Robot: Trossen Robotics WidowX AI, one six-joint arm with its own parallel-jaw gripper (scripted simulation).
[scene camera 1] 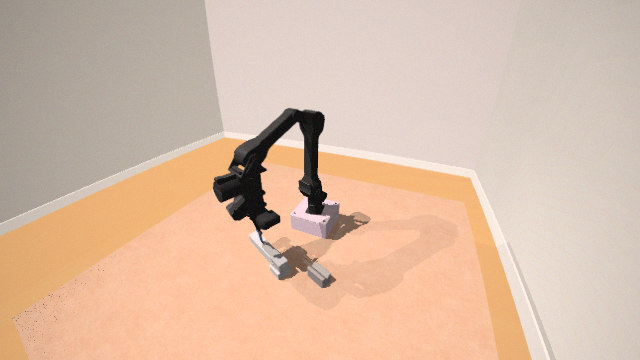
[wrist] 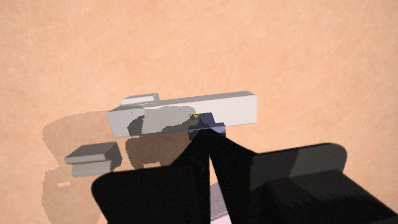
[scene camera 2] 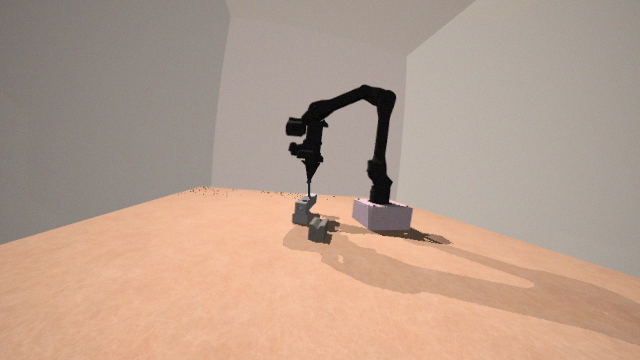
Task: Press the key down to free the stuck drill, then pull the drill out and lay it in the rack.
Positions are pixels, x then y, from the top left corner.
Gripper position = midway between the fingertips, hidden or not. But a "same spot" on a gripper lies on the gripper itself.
Labels:
gripper: scene camera 1; wrist 206, 134; scene camera 2
same spot on gripper: (scene camera 1: 253, 205) = (scene camera 2: 306, 147)

